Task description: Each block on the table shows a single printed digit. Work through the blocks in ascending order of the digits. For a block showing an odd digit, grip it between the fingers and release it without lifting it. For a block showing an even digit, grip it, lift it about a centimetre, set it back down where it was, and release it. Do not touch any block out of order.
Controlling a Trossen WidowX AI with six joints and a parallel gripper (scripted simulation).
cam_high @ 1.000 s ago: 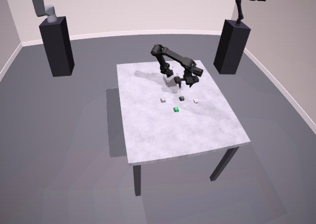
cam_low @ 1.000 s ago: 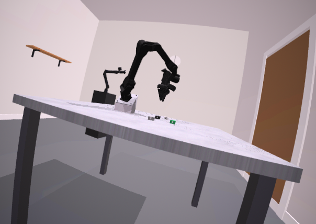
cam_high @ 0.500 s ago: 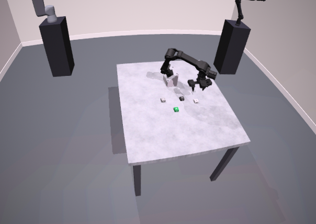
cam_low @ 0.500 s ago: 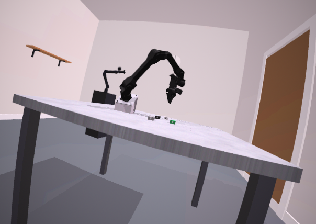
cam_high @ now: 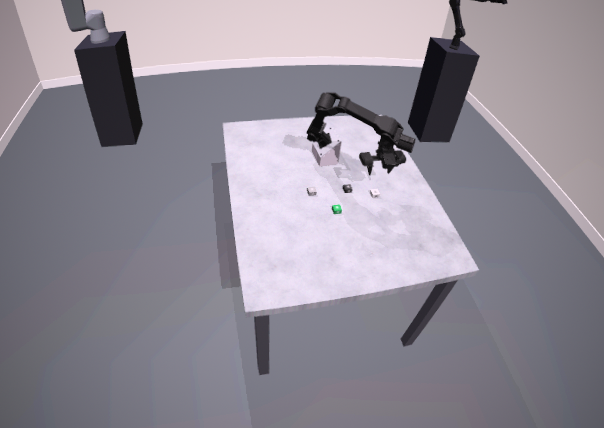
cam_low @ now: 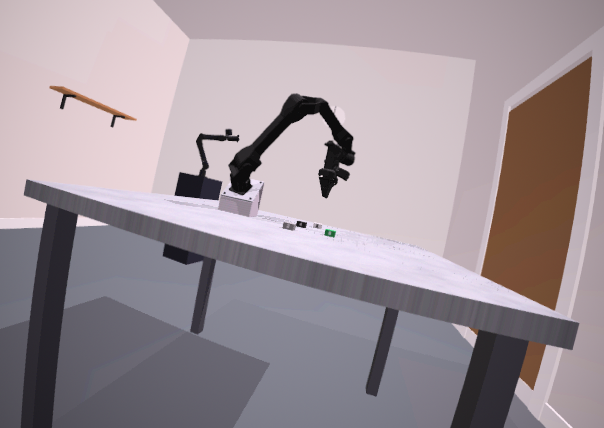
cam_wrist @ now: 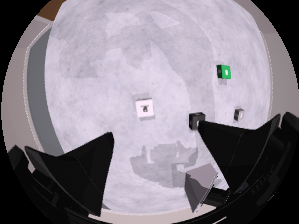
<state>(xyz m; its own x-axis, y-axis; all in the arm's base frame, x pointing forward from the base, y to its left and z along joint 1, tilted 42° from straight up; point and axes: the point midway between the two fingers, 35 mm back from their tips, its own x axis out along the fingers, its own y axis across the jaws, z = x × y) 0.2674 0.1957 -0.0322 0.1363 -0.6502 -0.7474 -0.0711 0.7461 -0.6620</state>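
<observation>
Right now the grey block is 4 cm behind my gripper tip, 26 cm to the right of it and 12 cm below it. From my gripper tip the other things lie so: white block: 1 cm behind, 1 cm to the left, 12 cm below; green block: 7 cm ahead, 18 cm to the right, 12 cm below; black block: 4 cm behind, 10 cm to the right, 12 cm below.
</observation>
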